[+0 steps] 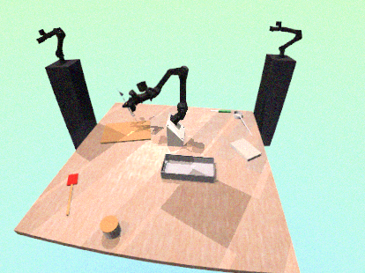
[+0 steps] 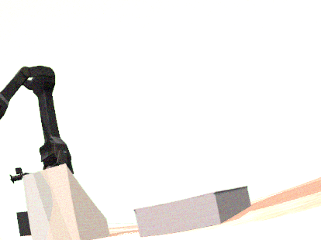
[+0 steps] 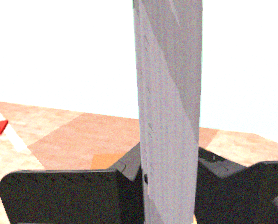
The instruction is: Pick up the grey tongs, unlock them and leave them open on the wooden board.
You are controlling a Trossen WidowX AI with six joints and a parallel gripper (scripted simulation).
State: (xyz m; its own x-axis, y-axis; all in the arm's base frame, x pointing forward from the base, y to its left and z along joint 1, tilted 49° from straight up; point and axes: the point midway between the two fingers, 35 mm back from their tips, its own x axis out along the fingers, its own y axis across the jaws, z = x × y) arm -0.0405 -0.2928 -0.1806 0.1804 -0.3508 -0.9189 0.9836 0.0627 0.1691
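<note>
Right now my gripper tip is 22 cm above the wooden board. The rest, counted from my gripper tip: red spatula 55 cm ahead, 22 cm below, 18 cm to the right; grey roasting tin 47 cm to the left, 38 cm ahead, 20 cm below; green-handled tool 74 cm to the left, 33 cm behind, 22 cm below.
</note>
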